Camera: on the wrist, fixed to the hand. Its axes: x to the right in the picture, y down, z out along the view.
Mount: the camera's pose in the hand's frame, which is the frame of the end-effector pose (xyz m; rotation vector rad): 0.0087 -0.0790 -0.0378 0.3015 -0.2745 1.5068
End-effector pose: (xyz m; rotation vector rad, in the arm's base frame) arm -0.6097 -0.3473 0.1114 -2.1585 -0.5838 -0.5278
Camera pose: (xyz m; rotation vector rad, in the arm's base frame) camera -0.6541 -0.3316 0.1858 -1.7653 0.8105 0.6395
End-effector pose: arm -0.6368 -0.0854 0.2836 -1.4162 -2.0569 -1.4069
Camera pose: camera -0.7171 -0.1155 0.2639 -2.1997 -0.6450 -0.2399
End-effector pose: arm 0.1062 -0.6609 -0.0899 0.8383 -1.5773 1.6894
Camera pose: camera 0.1658 -0.6192 -0.0403 0.1489 1.5799 -1.9183
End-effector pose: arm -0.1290 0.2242 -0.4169 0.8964 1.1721 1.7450
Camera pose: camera -0.1466 0.2362 -0.5023 -2.0282 -0.3762 -1.9007
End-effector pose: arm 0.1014 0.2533 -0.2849 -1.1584 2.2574 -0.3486
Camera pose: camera 0.1268 0.1986 -0.2208 0.7115 2.0753 0.1000
